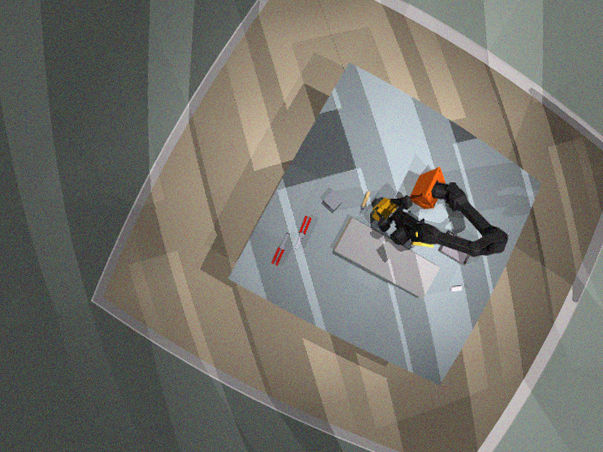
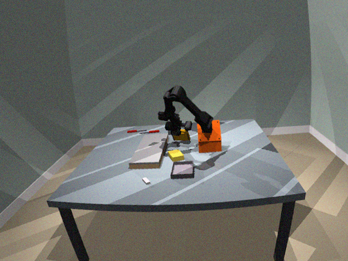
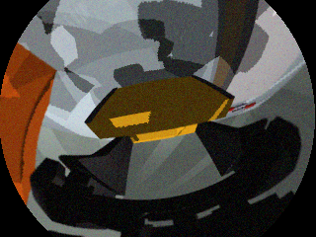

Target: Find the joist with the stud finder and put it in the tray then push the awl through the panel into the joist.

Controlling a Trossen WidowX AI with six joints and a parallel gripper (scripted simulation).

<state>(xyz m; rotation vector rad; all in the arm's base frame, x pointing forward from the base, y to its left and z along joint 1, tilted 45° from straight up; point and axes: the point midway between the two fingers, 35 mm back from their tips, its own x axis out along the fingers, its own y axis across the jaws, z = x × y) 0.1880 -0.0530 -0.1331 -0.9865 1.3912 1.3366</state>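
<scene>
The yellow stud finder lies 2 cm ahead of my gripper tip and 1 cm below it. The rest, counted from my gripper tip: square window 3 cm ahead, 2 cm to the right; awl 7 cm below, 6 cm to the right, 3 cm ahead; grey block 21 cm to the right, 10 cm ahead, 6 cm below.
</scene>
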